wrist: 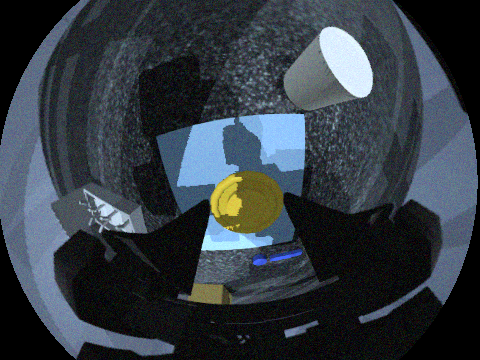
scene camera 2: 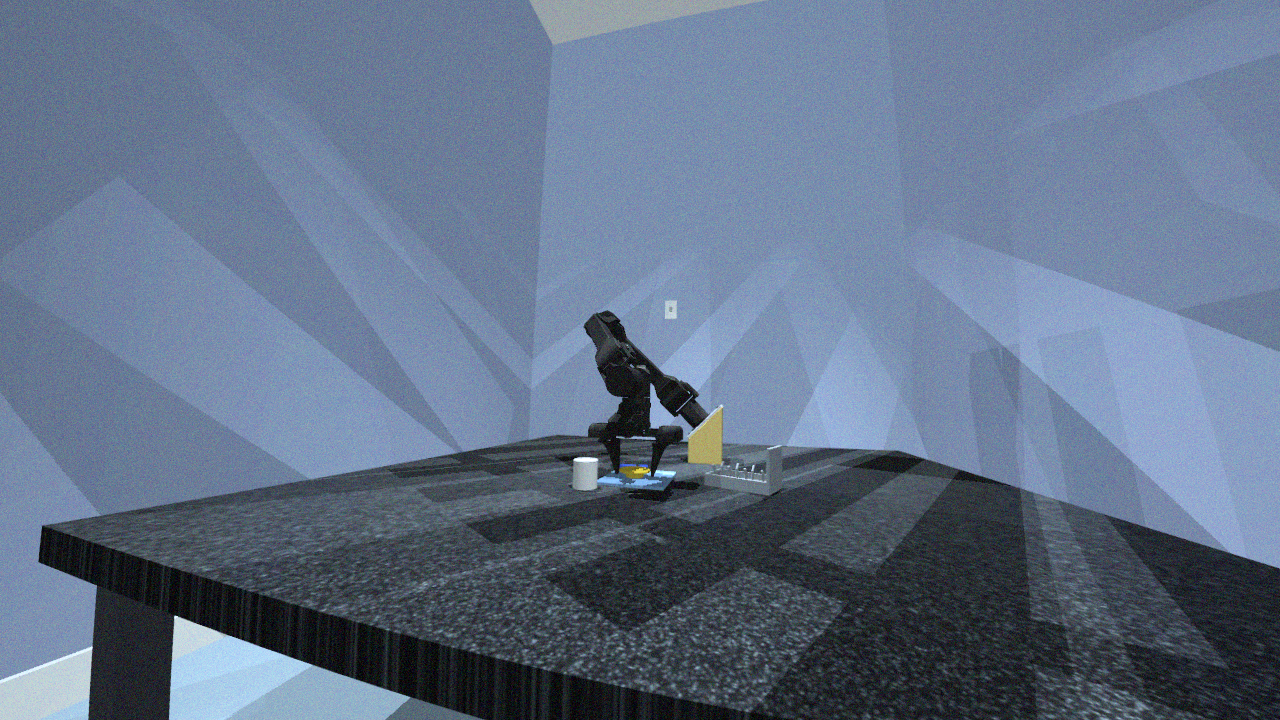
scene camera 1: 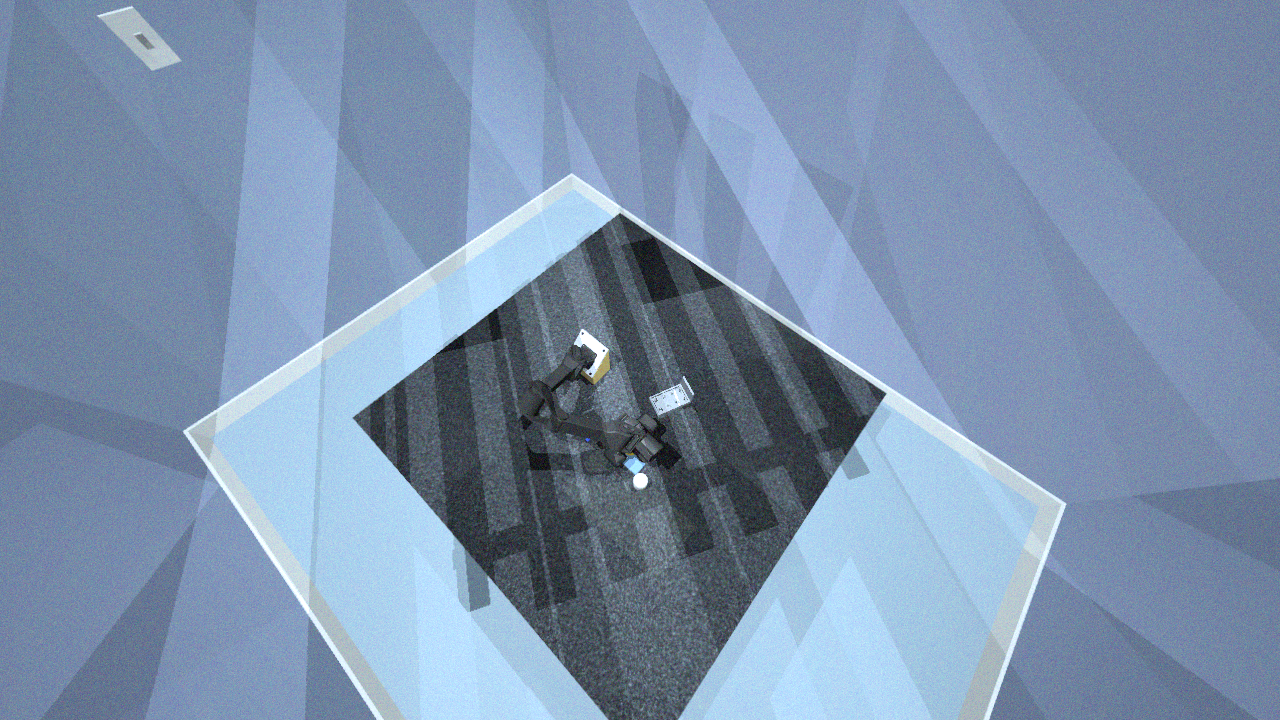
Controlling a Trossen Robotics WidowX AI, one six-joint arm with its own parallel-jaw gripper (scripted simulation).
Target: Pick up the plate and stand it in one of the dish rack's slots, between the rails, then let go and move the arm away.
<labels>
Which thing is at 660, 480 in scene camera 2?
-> A light blue mat.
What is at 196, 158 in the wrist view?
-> A light blue mat.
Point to a white cup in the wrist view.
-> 333, 69
</labels>
